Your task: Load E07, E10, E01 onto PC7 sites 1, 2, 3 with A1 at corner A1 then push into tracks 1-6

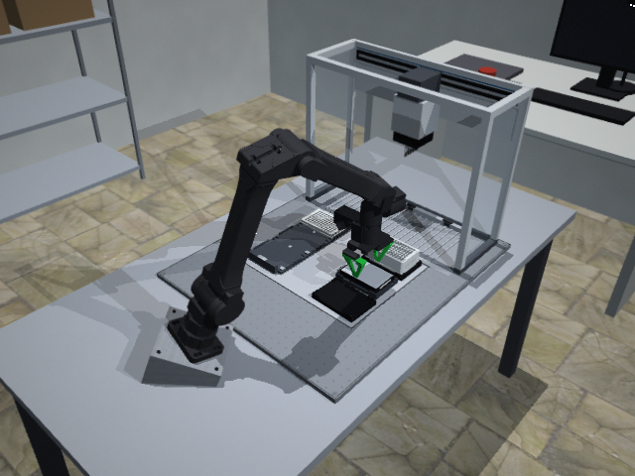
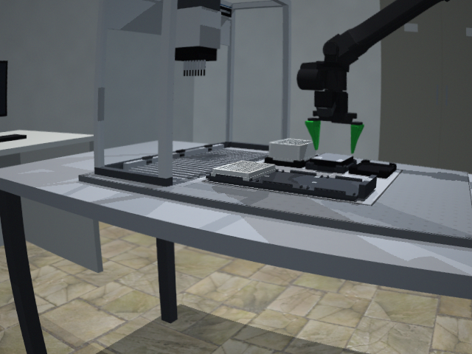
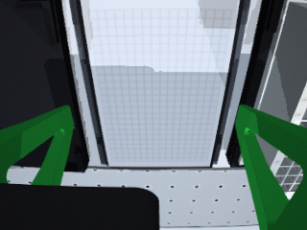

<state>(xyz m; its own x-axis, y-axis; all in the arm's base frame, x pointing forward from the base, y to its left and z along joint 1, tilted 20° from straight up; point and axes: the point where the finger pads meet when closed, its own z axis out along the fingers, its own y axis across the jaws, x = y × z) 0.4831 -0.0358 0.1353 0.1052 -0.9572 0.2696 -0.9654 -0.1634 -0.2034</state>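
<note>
Right now the plate nest S2 is 40 mm below my hand. The rest, counted from my hand: plate nest S1 (110 mm behind, 40 mm below, 20 mm to the right); then plate nest S3 (110 mm ahead, 40 mm below, 10 mm to the left); then dark plate carrier PC7 (250 mm to the left, 30 mm below, 10 mm behind).
</note>
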